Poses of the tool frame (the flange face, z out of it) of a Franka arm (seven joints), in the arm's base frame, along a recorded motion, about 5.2 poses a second.
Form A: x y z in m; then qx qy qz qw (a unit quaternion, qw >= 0).
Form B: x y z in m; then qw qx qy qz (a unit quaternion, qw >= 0). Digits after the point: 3 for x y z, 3 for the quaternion.
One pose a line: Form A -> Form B
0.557, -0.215, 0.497, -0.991, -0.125, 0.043, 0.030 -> 0.557, -0.215, 0.497, 0.030, -0.991, -0.125, 0.043
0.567, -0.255, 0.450, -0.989, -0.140, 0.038, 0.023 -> 0.567, -0.255, 0.450, 0.023, -0.989, -0.140, 0.038
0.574, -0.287, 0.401, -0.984, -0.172, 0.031, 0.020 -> 0.574, -0.287, 0.401, 0.020, -0.984, -0.172, 0.031
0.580, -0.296, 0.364, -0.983, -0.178, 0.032, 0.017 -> 0.580, -0.296, 0.364, 0.017, -0.983, -0.178, 0.032
